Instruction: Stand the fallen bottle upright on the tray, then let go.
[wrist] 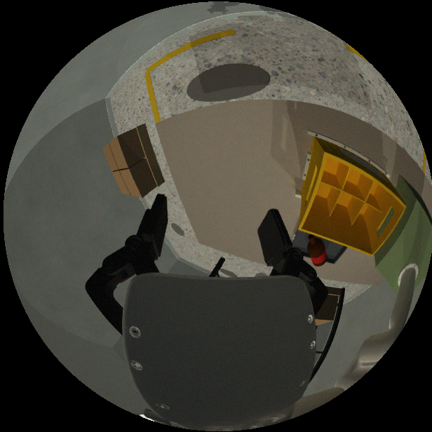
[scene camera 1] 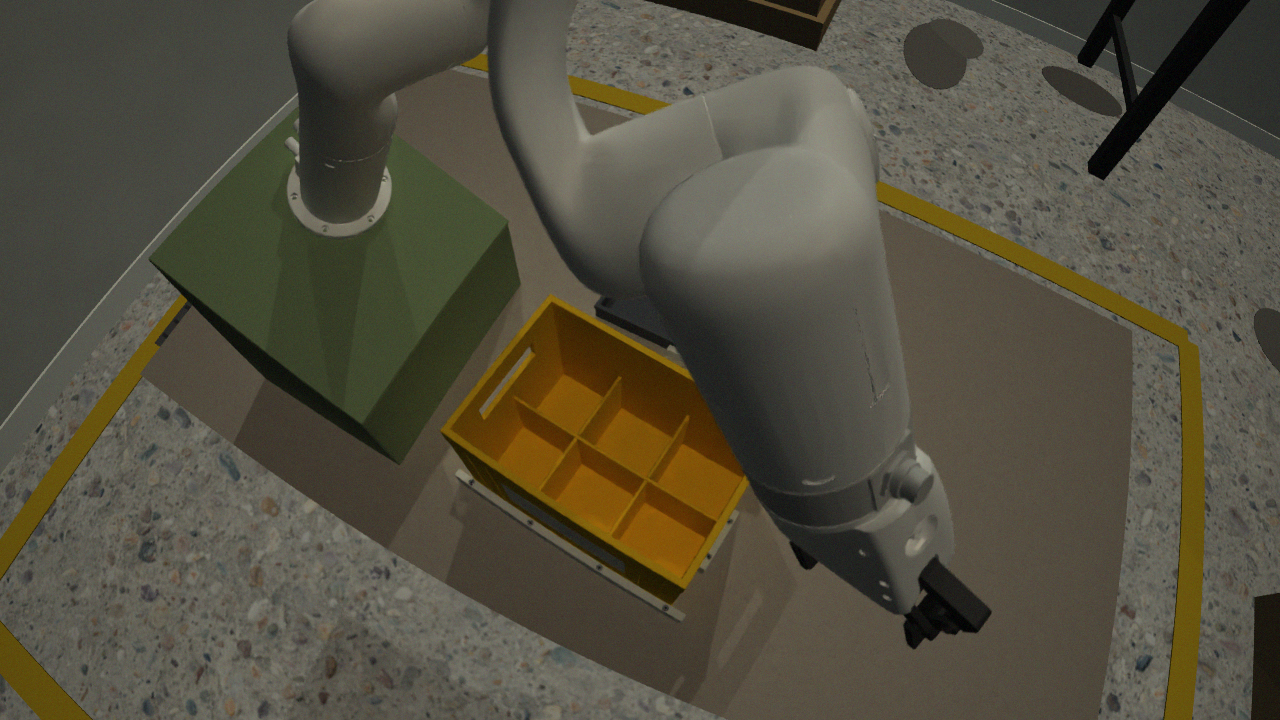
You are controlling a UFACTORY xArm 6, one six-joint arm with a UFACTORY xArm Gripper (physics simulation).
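Pixels of known places: gripper, between the fingertips: (scene camera 1: 871, 589); arm's base, origin of its link: (scene camera 1: 339, 190).
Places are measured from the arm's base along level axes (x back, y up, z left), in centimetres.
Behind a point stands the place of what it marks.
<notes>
A dark brown bottle (wrist: 316, 251) with a red label lies on its side on the dark tray (scene camera 1: 630, 313) @(x -29.6, y -22.7, z 17.7 cm) (wrist: 340, 254), its neck toward the yellow crate in the wrist view. The arm hides the bottle and most of the tray in the scene view. My gripper (scene camera 1: 881, 591) @(x -65.8, y 10.8, z -7.2 cm) (wrist: 217, 213) is open, with its black fingers wide apart and no object between them. It hangs in the air on the far side of the crate from the green block, well away from the bottle.
The yellow six-compartment crate (scene camera 1: 578, 438) @(x -37.5, y -13.8, z -2.9 cm) (wrist: 342, 189) stands close beside the tray, its compartments bare. The green block (scene camera 1: 429, 295) @(x -14.7, y -8.2, z -1.2 cm) (wrist: 395, 250) carries the arm's base. A brown box (wrist: 131, 162) stands at the left of the wrist view.
</notes>
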